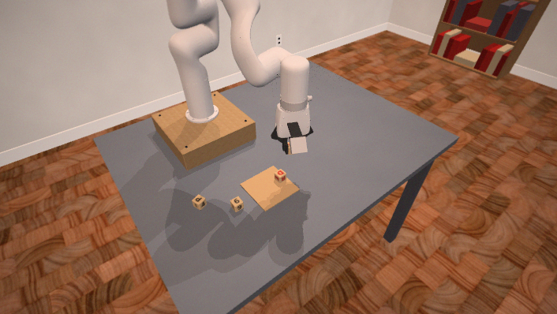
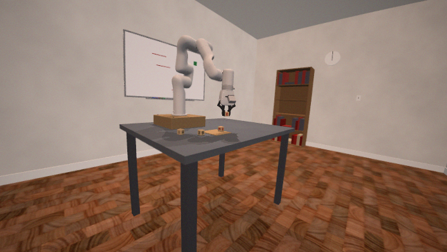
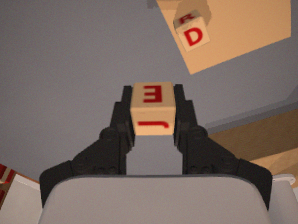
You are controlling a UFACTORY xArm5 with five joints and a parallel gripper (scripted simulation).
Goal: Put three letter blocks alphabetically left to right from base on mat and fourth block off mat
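Now: hand 120 mm above the tan mat, 100 mm to the left of it and 10 mm short of it. From my hand the other things lie so: wooden block: 100 mm below, 50 mm to the right, 10 mm ahead.
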